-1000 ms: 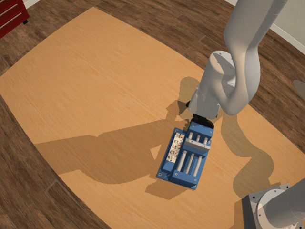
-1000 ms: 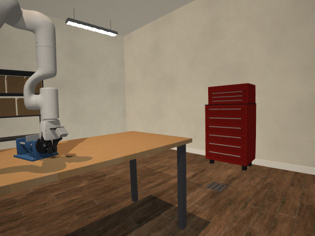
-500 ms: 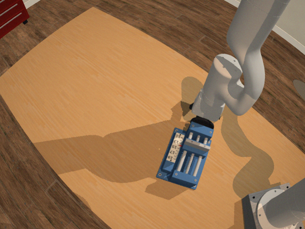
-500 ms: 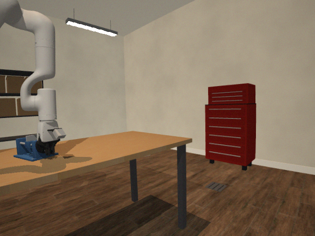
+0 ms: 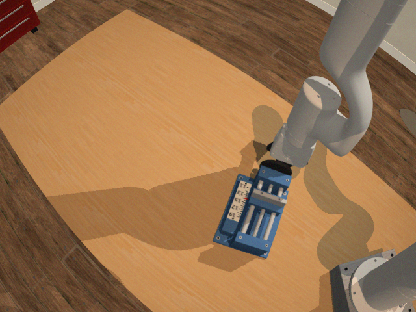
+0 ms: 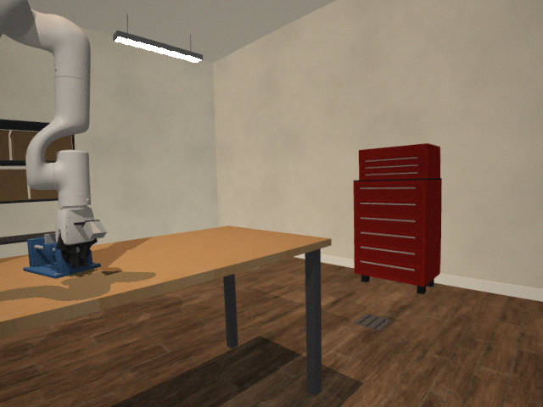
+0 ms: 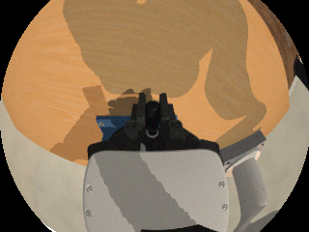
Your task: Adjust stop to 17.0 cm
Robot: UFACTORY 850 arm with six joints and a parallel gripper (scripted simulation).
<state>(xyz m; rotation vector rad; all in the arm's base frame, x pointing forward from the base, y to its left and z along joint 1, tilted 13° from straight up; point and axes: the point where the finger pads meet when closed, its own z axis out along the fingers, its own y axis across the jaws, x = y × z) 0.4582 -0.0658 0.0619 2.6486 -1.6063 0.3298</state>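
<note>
Right now the grey stop bar is 3 cm behind my hand, 13 cm to the left of it and 4 cm above it. Also, from my hand: black handwheel 1 cm behind, 2 cm to the left.
</note>
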